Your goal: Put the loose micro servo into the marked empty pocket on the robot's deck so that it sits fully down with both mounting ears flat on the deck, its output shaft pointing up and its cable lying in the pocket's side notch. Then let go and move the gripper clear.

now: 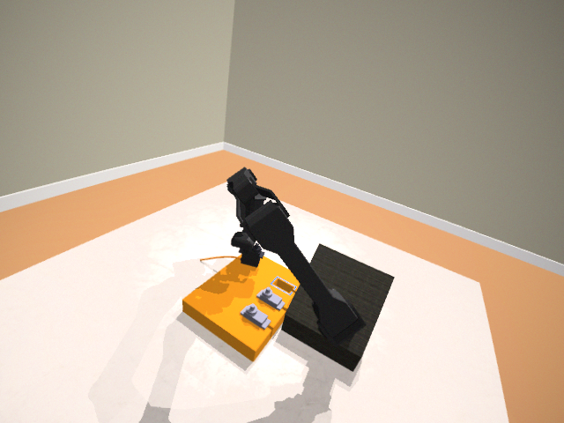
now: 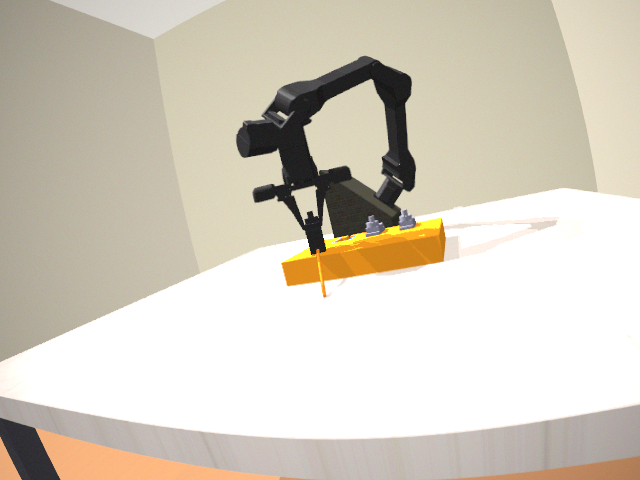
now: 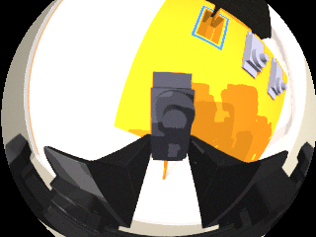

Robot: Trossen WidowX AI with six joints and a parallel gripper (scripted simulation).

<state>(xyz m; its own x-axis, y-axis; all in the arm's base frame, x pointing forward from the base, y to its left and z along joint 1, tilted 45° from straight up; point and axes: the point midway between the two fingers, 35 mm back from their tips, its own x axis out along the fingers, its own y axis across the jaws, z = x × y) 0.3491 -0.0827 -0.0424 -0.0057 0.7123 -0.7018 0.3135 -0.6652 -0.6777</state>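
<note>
My gripper tip is 4 cm past the orange deck, 9 cm to the right of it and 7 cm above it.
</note>
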